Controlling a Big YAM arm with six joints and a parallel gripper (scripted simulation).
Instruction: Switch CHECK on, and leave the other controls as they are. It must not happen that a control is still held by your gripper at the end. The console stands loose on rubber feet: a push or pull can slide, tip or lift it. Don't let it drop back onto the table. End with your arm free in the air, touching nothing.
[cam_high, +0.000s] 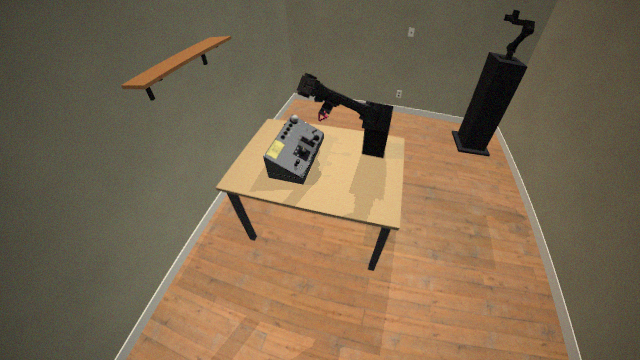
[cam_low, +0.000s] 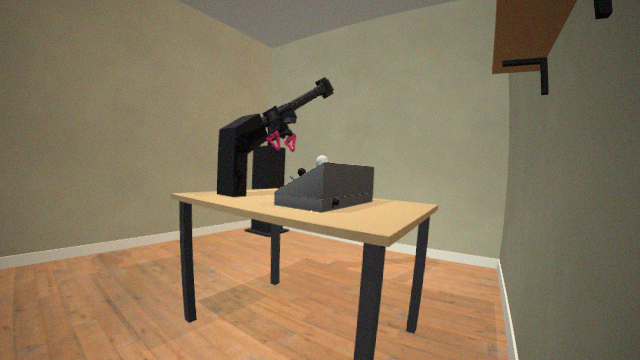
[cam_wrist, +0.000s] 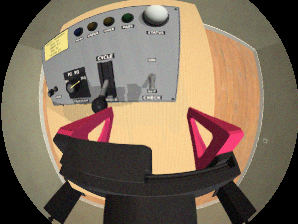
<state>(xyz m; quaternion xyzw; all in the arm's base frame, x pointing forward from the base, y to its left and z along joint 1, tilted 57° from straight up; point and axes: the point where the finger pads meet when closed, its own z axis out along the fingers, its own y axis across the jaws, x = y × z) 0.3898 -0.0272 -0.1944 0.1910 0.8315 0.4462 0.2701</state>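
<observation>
The lever lies 50 mm ahead of my hand, 110 mm to the left of it and 120 mm below it. Round my hand: grey console: 110 mm ahead, 170 mm to the left, 160 mm below; then rotary selector: 80 mm ahead, 220 mm to the left, 130 mm below.
</observation>
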